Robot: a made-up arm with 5 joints. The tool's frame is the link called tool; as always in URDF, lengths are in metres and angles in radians. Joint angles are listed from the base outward. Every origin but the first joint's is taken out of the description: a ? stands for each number. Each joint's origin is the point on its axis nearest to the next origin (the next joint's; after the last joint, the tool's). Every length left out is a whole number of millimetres.
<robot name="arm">
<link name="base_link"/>
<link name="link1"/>
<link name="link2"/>
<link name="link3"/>
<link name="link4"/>
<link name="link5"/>
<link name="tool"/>
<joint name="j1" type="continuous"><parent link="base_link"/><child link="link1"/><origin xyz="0.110 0.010 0.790" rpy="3.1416 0.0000 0.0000"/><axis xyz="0 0 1"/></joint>
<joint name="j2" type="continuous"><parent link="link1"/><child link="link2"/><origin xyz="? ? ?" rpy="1.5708 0.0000 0.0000"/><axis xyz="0 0 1"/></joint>
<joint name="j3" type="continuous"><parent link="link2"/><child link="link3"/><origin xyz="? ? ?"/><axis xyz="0 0 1"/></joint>
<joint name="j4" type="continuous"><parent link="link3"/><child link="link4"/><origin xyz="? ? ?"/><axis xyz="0 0 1"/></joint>
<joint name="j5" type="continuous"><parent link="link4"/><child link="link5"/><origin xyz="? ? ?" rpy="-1.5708 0.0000 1.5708"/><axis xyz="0 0 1"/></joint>
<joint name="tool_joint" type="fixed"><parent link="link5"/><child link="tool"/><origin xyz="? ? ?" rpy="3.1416 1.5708 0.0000"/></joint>
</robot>
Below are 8 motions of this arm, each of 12 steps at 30 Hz.
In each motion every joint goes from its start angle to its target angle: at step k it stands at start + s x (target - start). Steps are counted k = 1, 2, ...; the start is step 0. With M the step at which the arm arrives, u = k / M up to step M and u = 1 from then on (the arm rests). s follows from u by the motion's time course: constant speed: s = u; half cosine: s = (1 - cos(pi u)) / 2; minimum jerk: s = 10 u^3 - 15 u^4 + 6 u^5.
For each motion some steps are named. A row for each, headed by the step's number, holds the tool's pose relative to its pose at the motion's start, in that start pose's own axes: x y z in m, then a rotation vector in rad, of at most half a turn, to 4 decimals.
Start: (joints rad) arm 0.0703 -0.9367 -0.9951 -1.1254 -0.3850
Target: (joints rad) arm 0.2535 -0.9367 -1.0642 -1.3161 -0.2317
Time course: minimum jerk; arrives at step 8
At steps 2, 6, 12:
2: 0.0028 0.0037 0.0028 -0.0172 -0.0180 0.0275
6: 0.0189 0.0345 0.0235 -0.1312 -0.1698 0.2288
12: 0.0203 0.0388 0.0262 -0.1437 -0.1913 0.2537

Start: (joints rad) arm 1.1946 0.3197 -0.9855 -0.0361 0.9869
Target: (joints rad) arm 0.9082 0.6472 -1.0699 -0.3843 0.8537
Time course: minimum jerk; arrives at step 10
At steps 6, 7, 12:
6: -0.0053 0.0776 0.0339 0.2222 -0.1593 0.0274
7: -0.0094 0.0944 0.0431 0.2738 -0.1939 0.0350
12: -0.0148 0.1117 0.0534 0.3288 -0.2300 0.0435

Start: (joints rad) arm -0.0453 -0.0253 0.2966 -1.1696 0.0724
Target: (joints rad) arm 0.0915 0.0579 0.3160 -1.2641 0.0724
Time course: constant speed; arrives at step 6
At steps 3, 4, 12:
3: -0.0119 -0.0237 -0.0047 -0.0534 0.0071 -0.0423
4: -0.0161 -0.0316 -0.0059 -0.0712 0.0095 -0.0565
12: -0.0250 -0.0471 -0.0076 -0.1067 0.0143 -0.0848

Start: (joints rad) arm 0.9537 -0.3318 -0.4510 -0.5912 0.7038
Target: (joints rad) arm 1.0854 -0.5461 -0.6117 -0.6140 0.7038
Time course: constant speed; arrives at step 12
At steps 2, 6, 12:
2: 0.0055 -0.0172 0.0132 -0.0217 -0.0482 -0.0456
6: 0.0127 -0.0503 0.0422 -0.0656 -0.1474 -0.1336
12: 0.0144 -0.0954 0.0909 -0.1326 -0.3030 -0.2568

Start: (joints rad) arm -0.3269 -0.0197 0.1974 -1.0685 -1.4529
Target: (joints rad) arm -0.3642 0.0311 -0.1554 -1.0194 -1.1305
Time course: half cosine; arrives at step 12
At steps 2, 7, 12:
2: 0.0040 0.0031 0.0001 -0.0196 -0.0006 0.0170
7: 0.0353 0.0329 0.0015 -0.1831 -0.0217 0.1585
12: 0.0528 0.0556 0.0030 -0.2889 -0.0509 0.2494

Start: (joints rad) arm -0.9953 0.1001 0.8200 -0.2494 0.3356
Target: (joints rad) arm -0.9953 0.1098 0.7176 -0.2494 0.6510
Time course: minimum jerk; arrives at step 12
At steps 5, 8, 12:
5: 0.0018 -0.0040 0.0122 -0.1093 -0.0297 -0.0122
8: 0.0034 -0.0086 0.0280 -0.2491 -0.0658 -0.0326
12: 0.0038 -0.0106 0.0355 -0.3152 -0.0820 -0.0441

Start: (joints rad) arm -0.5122 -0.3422 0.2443 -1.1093 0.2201
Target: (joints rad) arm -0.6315 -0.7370 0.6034 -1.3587 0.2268
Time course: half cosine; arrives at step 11
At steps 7, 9, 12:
7: -0.0029 0.0127 0.0454 0.0769 -0.2015 -0.0231
9: -0.0059 0.0152 0.0584 0.1011 -0.2613 -0.0333
12: -0.0073 0.0160 0.0632 0.1101 -0.2835 -0.0375

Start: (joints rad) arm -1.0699 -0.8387 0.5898 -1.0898 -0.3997
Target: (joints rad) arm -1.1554 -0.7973 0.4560 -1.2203 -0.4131
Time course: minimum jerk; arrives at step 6
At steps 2, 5, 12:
2: 0.0048 0.0064 0.0029 0.0204 -0.0416 0.0217
5: 0.0195 0.0287 0.0152 0.0949 -0.1933 0.0943
12: 0.0201 0.0297 0.0158 0.0984 -0.2006 0.0975

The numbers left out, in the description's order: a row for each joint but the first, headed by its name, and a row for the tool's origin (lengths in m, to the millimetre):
j2: 0.060 0.030 0.000
j3: 0.040 -0.070 0.000
j4: 0.190 0.010 0.000
j5: 0.110 0.000 0.000
tool: 0.010 0.030 0.000

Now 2 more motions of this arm.
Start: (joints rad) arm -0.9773 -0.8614 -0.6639 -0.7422 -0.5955
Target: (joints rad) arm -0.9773 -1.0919 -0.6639 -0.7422 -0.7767
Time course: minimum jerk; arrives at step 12
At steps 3, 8, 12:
3: 0.0044 0.0045 0.0058 0.0188 -0.0196 0.0136
8: 0.0294 0.0359 0.0463 0.1428 -0.1432 0.1128
12: 0.0354 0.0460 0.0593 0.1804 -0.1786 0.1462

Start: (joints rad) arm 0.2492 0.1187 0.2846 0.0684 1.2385
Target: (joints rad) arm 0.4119 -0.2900 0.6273 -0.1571 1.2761
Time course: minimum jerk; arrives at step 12
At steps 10, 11, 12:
10: -0.0544 -0.0521 -0.0413 0.0152 0.0549 -0.3128
11: -0.0563 -0.0534 -0.0425 0.0151 0.0571 -0.3227
12: -0.0567 -0.0536 -0.0427 0.0150 0.0574 -0.3243

